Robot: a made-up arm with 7 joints.
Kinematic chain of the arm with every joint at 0, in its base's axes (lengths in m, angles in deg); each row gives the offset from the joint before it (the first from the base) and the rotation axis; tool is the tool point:
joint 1: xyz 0 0 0 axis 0 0.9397 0.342
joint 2: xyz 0 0 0 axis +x
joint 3: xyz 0 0 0 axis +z
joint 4: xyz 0.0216 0 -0.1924 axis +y
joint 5: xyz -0.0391 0 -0.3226 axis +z
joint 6: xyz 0 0 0 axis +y
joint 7: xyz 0 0 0 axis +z
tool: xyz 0 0 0
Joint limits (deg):
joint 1: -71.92..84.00
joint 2: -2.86..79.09
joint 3: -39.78..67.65
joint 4: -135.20..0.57
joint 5: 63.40..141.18
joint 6: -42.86..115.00
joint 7: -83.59..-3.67
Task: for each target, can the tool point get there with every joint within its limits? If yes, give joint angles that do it. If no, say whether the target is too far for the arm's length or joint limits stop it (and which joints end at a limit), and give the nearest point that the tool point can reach.
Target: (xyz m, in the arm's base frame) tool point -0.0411 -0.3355 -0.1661
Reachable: no: joint limits stop it (at a limit: joint 1, joint 2, joint 3) | nearest point -0.0542 -0.1652 -0.3511 | short by 0.252 m
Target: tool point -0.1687 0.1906 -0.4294
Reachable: yes | joints 43.75 36.77 -26.42 -45.84 111.94 33.95 -41.97
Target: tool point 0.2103 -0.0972 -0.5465
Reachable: no: too far | nearest point 0.1840 -0.0832 -0.4775 | short by 0.075 m
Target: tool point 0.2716 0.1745 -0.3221
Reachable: yes | joints 7.55 28.87 0.60 -72.25 99.43 29.82 -65.18
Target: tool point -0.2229 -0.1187 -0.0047
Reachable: no: joint limits stop it (at a limit: joint 1, joint 2, joint 4) | nearest point -0.4711 -0.1833 -0.0984 | short by 0.273 m
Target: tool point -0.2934 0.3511 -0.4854
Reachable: no: too far | nearest point -0.2281 0.2729 -0.3773 | short by 0.148 m
